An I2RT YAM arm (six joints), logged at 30 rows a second.
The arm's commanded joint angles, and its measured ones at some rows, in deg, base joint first. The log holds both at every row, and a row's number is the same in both.
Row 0, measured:
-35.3 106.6 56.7 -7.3 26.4 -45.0
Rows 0 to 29, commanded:
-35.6 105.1 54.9 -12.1 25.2 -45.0
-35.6 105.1 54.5 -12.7 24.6 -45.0
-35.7 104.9 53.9 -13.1 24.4 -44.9
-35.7 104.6 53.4 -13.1 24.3 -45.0
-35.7 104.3 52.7 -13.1 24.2 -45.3
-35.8 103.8 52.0 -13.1 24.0 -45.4
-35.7 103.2 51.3 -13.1 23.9 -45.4
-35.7 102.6 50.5 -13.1 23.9 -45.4
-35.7 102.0 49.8 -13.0 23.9 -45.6
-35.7 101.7 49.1 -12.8 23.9 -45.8
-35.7 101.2 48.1 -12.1 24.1 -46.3
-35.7 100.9 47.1 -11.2 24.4 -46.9
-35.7 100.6 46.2 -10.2 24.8 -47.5
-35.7 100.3 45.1 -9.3 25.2 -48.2
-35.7 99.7 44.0 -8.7 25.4 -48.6
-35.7 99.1 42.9 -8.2 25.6 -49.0
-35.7 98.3 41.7 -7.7 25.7 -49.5
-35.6 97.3 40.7 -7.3 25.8 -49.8
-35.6 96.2 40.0 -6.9 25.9 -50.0
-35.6 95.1 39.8 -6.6 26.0 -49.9
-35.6 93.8 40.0 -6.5 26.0 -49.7
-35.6 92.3 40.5 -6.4 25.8 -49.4
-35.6 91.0 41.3 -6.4 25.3 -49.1
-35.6 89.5 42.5 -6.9 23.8 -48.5
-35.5 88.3 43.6 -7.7 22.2 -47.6
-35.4 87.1 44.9 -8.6 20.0 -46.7
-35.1 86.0 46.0 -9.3 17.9 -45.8
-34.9 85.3 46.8 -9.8 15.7 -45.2
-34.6 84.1 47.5 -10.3 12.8 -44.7
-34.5 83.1 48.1 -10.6 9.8 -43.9
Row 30, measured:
-35.2 86.2 45.7 -8.3 19.0 -45.9
